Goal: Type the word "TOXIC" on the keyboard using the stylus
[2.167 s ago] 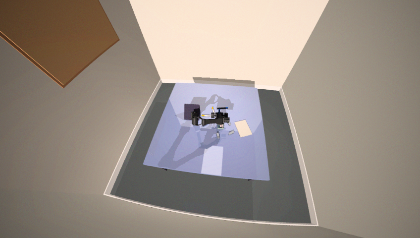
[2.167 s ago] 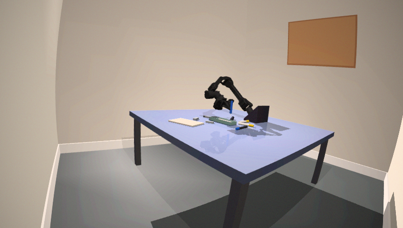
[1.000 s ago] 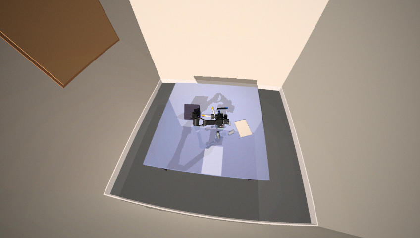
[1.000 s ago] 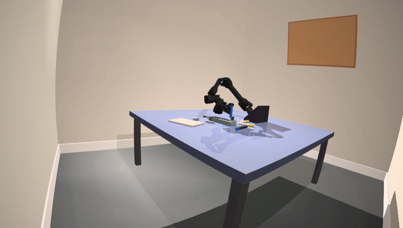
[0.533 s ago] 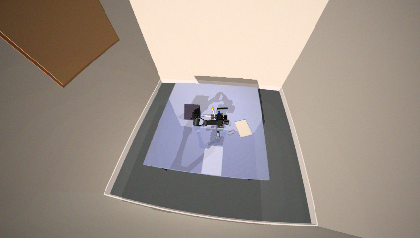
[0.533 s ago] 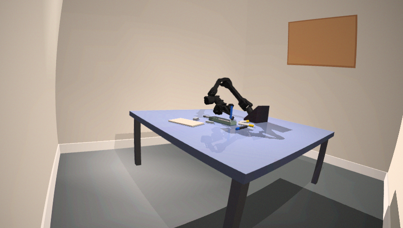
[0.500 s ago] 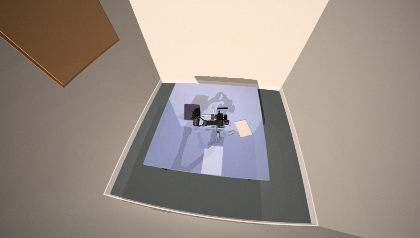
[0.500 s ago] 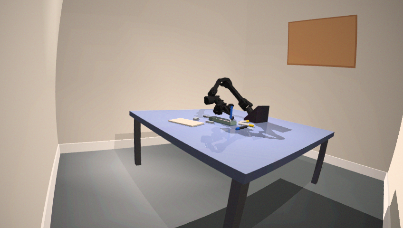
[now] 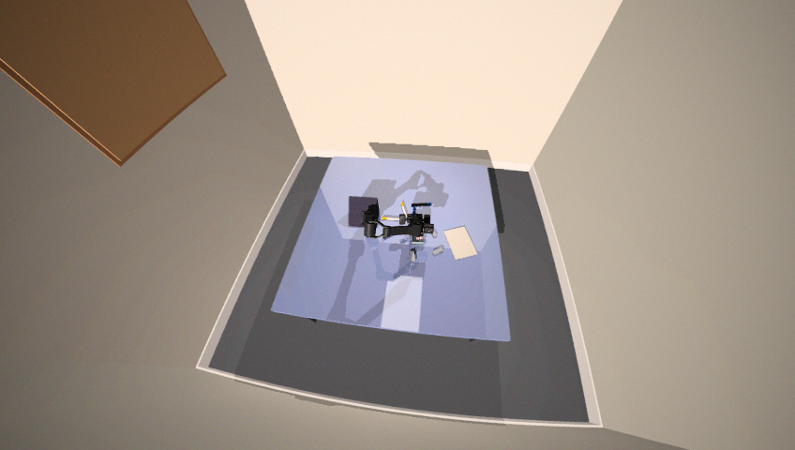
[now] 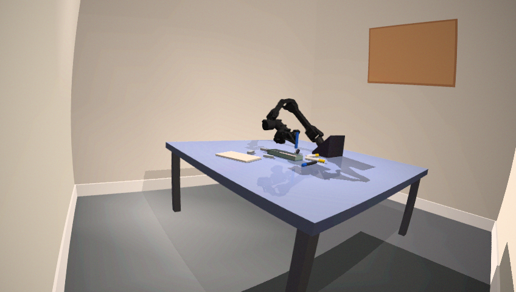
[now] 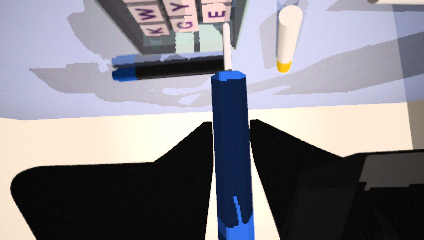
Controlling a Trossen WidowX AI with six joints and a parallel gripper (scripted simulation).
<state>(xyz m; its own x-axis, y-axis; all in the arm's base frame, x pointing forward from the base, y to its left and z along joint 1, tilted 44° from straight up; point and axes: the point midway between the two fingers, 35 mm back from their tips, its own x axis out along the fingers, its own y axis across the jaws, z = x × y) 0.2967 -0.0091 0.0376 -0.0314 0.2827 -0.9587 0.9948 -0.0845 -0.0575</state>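
Now: the Q key 110 mm to the right of my gripper tip and 70 mm below it. From my gripper tip the other things lie so: blue stylus (10 mm below); cream notepad (290 mm ahead, 160 mm to the right, 80 mm below); black pen (90 mm ahead, 150 mm to the left, 80 mm below).
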